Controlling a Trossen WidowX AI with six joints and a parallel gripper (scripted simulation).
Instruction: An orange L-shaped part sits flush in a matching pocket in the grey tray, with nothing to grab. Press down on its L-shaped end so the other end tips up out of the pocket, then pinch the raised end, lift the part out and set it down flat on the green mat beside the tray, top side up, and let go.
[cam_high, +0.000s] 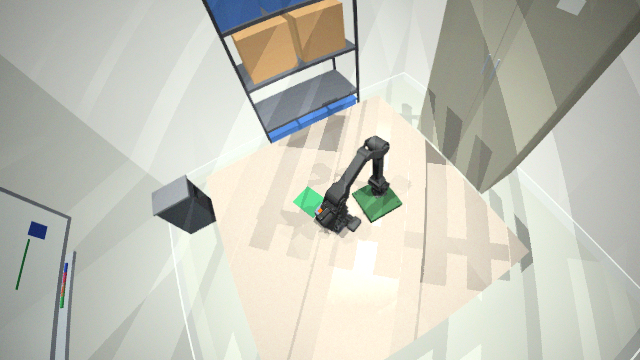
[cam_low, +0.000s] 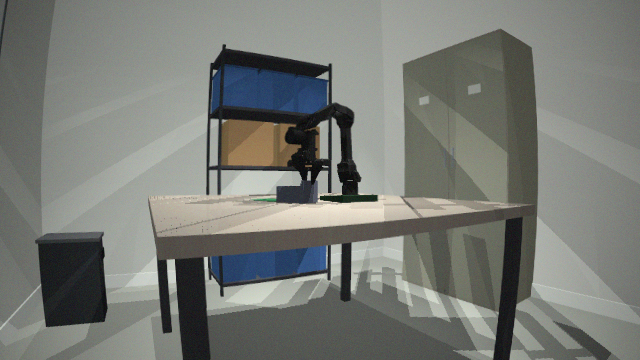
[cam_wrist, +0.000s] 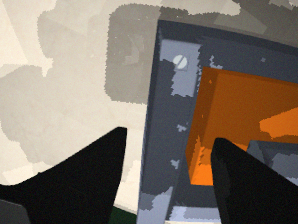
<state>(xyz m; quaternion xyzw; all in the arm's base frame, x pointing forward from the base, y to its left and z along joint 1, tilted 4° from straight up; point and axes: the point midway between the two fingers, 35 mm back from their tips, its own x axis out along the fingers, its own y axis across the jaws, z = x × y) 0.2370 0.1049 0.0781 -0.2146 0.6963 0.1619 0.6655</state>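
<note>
My gripper tip is now 5 cm to the left of the orange L-shaped part, 3 cm short of it and 2 cm above it. The rest, counted from my gripper tip: green mat: 19 cm to the right, 11 cm ahead, 9 cm below.
</note>
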